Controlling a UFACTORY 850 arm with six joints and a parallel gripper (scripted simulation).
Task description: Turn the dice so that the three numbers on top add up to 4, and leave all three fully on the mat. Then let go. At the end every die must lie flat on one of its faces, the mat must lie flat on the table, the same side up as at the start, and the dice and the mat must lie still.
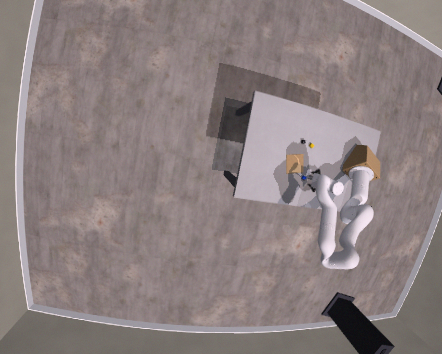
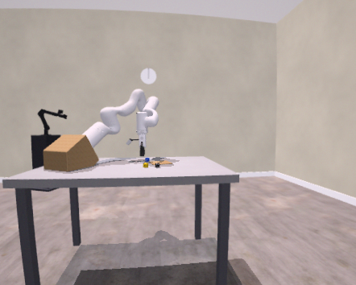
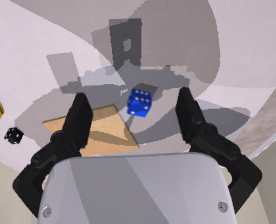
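Now: the blue die 30 mm ahead of my hand, 20 mm to the left of it and 40 mm below it. From my hand the other things lie so: yellow die: 100 mm ahead, 220 mm to the right, 40 mm below; then tan mat: 150 mm ahead, 40 mm to the right, 50 mm below; then black die: 180 mm ahead, 210 mm to the right, 40 mm below.
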